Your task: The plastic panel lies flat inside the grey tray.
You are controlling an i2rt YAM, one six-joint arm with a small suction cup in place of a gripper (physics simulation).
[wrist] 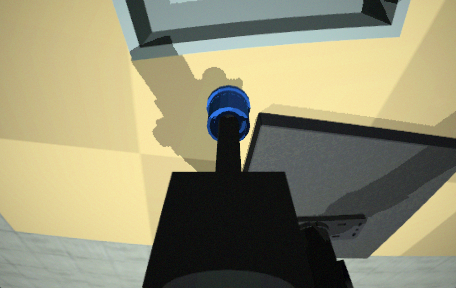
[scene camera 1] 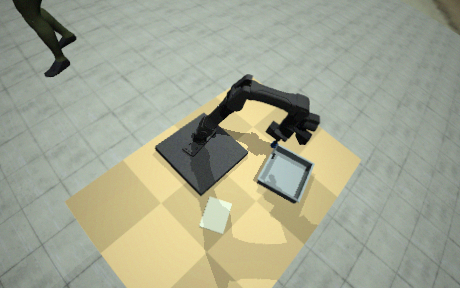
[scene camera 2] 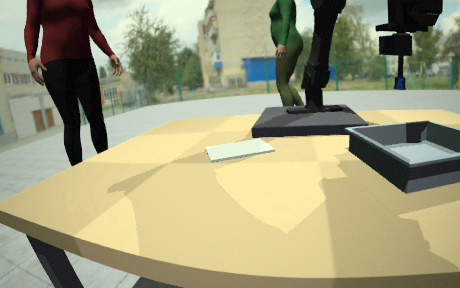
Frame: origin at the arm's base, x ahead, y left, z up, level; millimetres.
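Seen in the pictures: hand at its tool point: [wrist: 228,105] [scene camera 1: 273,145] [scene camera 2: 399,88]; arm's base at its link origin: [wrist: 308,227] [scene camera 1: 200,140] [scene camera 2: 314,110].
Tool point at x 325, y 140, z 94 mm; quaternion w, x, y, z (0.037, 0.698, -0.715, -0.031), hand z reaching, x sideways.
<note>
Pixels of each thing's top centre, then the offset from my tool point to it. Level surfaces: height alone.
- plastic panel at its top centre: [scene camera 2: 238,148] [scene camera 1: 216,214] 41 mm back, 397 mm right, 123 mm down
- grey tray at its top centre: [scene camera 2: 422,135] [scene camera 1: 287,170] 124 mm ahead, 26 mm right, 79 mm down
- table at its surface level: 129 mm down
The plastic panel [scene camera 1: 216,215] [scene camera 2: 240,150], a thin pale white-green rectangle, lies flat on the table in front of the robot's base plate, outside the tray. The panel does not show in the wrist view. The grey tray [scene camera 1: 305,183] [scene camera 2: 380,154] [wrist: 280,44] is a shallow open box and stands on the table to the right of the base plate in both scene views. My gripper, a blue suction cup [scene camera 1: 274,145] [scene camera 2: 399,83] [wrist: 228,112], is open with nothing on it. It hangs above the table, beside the tray's edge, well away from the panel.
The dark square base plate [scene camera 1: 201,186] [scene camera 2: 310,131] [wrist: 300,170] carries the arm and stands beside the tray. The table [scene camera 1: 135,240] [scene camera 2: 175,225] has a checkered top. A person in red [scene camera 2: 62,30] and a person in green [scene camera 2: 286,30] stand beyond the table.
</note>
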